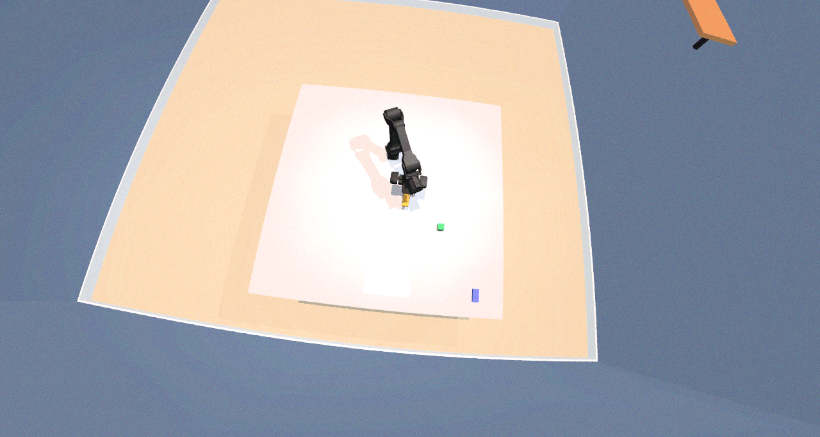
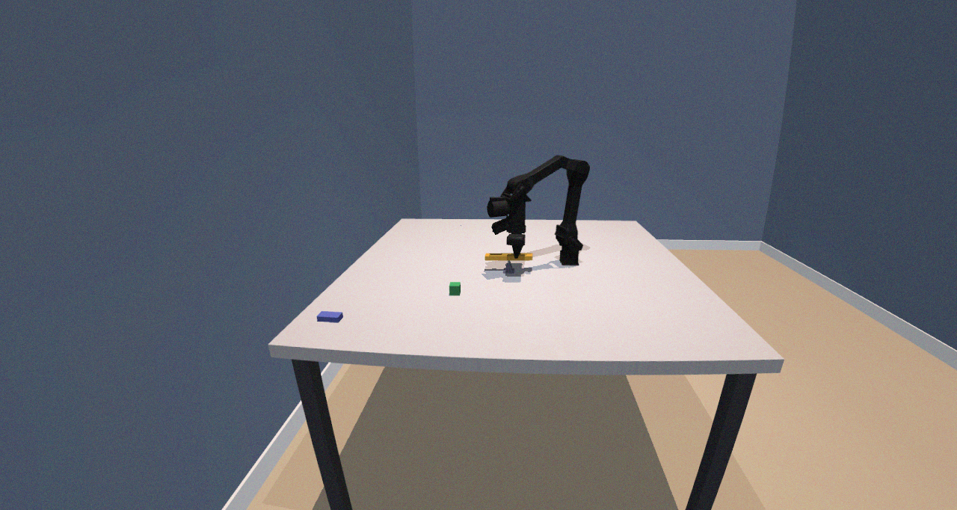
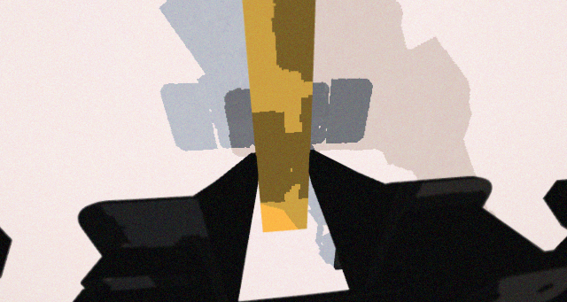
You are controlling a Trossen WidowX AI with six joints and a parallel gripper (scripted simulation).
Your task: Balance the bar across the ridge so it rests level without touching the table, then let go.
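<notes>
My gripper tip is now 3 cm short of the yellow bar. From my gripper tip the other things lie so: green cube 20 cm ahead, 20 cm to the left, 4 cm below; then flat blue block 53 cm ahead, 40 cm to the left, 5 cm below.
</notes>
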